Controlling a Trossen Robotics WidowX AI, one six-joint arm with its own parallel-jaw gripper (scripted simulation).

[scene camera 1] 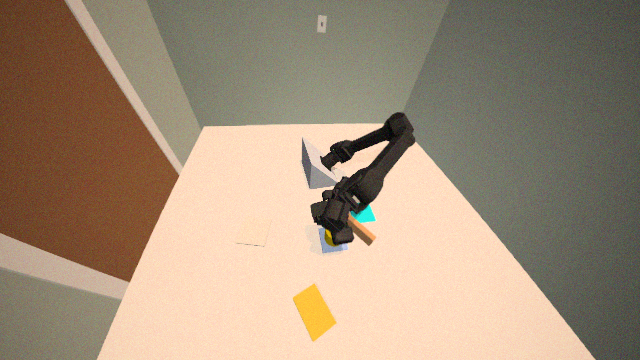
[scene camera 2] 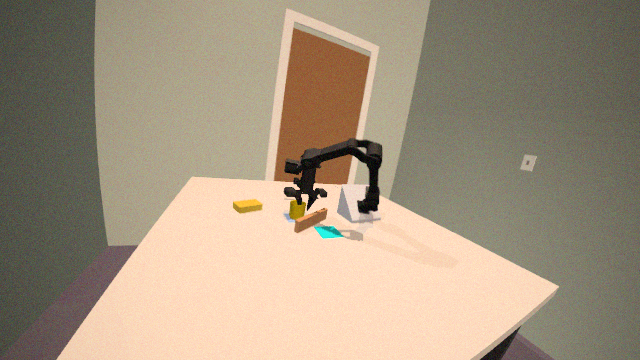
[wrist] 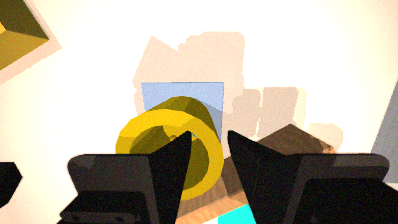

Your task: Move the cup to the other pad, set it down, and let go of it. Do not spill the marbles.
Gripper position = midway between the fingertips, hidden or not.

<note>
I see my gripper [wrist: 209, 134] and a light blue pad [wrist: 210, 94].
</note>
